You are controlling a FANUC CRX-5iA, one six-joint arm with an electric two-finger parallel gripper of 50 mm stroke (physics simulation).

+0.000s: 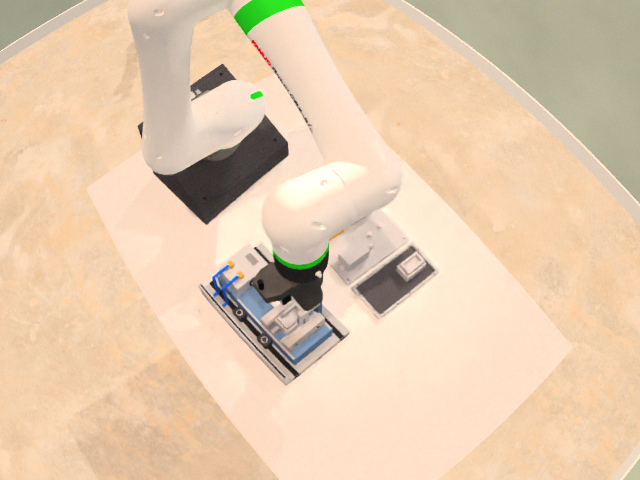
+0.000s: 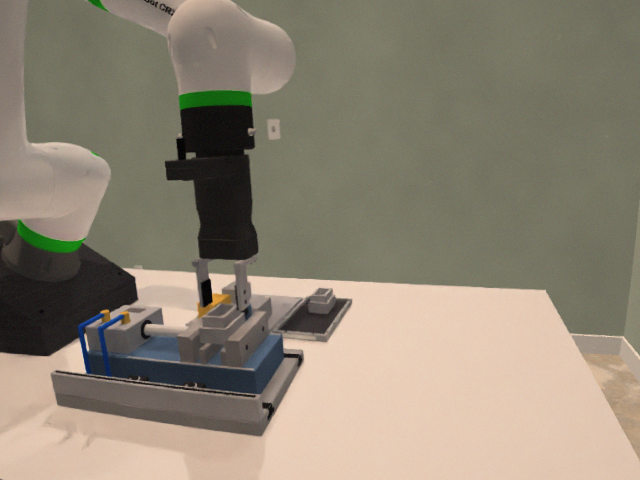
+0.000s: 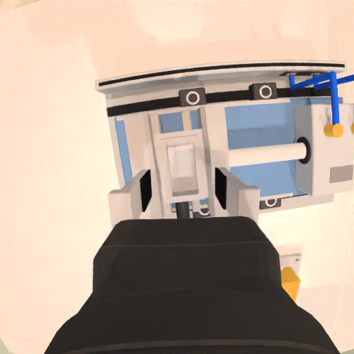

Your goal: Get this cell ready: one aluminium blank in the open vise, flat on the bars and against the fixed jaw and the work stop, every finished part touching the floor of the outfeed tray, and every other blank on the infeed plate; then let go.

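Frame: origin at the arm's base, x left, y up, z ahead, level; metres.
Seen in the pictures: gripper, fingertip midpoint: [image 1: 294, 312] [image 2: 224, 306]; arm's base at its link origin: [image 2: 41, 260].
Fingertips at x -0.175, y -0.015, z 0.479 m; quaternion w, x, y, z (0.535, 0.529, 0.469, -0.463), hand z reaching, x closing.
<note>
Pixels of each thing's middle, then the offset from my fingertips to it.
- pocketed part at the middle of its body: [image 2: 222, 322] [image 1: 291, 317] dx -0.009, dy -0.020, dz -0.001 m
- finished part at the middle of its body: [image 2: 322, 299] [image 1: 411, 265] dx +0.292, dy -0.094, dz +0.078 m
- plain grey blank at the middle of its body: [image 2: 256, 311] [image 1: 353, 255] dx +0.215, dy -0.092, dz -0.035 m
- infeed plate at the middle of its body: [image 2: 247, 311] [image 1: 356, 236] dx +0.265, dy -0.114, dz -0.072 m
- second blank at the middle of its body: [image 2: 236, 292] dx +0.316, dy -0.092, dz -0.113 m
- orange block at the middle of its body: [image 2: 214, 307] [image 1: 328, 228] dx +0.225, dy -0.092, dz -0.124 m
- vise's cylinder block at the middle of its body: [image 2: 126, 327] [image 1: 243, 269] dx -0.001, dy -0.040, dz -0.161 m
- front rail at the middle of its body: [image 2: 148, 394] [image 1: 241, 332] dx -0.099, dy -0.083, dz -0.070 m
My gripper [image 1: 288, 311] [image 2: 223, 305] [image 3: 182, 181] is open and empty, low over the vise, its fingers apart on either side of one end of a finished part. This pocketed part [image 1: 287, 322] [image 2: 219, 333] [image 3: 181, 192] lies between the fixed jaw [image 2: 247, 342] [image 3: 137, 145] and the moving jaw [image 2: 189, 345] [image 3: 217, 135]. The dark work stop [image 3: 183, 209] is at its end. Another finished part [image 1: 412, 265] [image 2: 321, 301] is in the outfeed tray [image 1: 382, 294] [image 2: 309, 326]. A plain grey blank [image 1: 354, 254] is on the infeed plate [image 1: 391, 236]; a second blank [image 2: 227, 288] shows behind the fingers.
An orange block [image 1: 336, 235] [image 2: 214, 302] [image 3: 290, 284] is by the infeed plate's vise-side edge, mostly hidden. The vise's cylinder block [image 2: 124, 328] [image 3: 325, 150] carries blue hoses [image 1: 222, 284] [image 2: 100, 341] [image 3: 335, 100]. The front rail [image 2: 155, 395] [image 3: 220, 72] borders the vise.
</note>
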